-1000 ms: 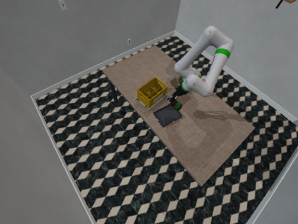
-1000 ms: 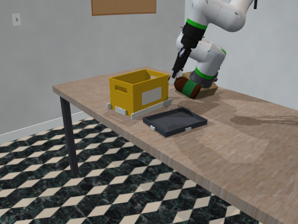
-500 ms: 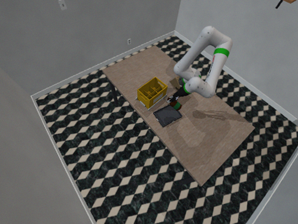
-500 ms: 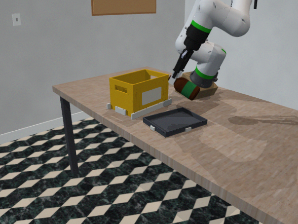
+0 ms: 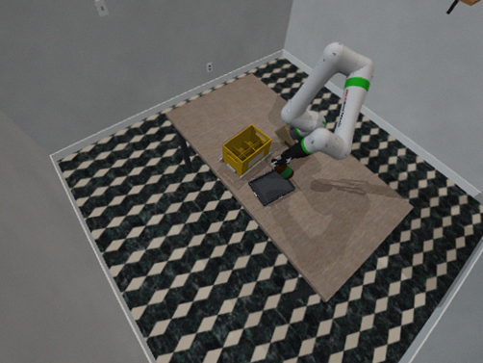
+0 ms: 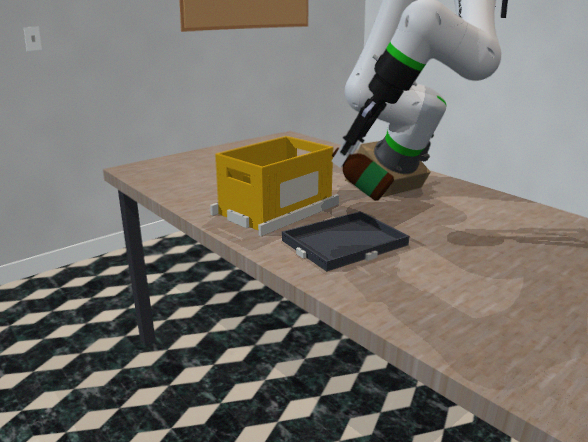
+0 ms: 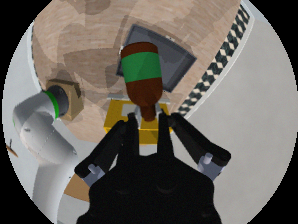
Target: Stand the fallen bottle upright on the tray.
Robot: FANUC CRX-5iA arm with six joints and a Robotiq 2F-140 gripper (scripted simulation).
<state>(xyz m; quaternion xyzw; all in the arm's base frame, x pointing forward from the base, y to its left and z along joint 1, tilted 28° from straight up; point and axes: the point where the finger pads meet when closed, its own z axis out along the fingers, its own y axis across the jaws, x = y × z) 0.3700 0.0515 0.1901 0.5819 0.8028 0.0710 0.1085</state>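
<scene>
My hand is 1 cm past the bottle, 3 cm to the right of it and 4 cm above it. From my hand the other things lie so: yellow crate (2 cm ahead, 24 cm to the right, 13 cm below); dark grey tray (3 cm ahead, 4 cm to the left, 21 cm below).
</scene>
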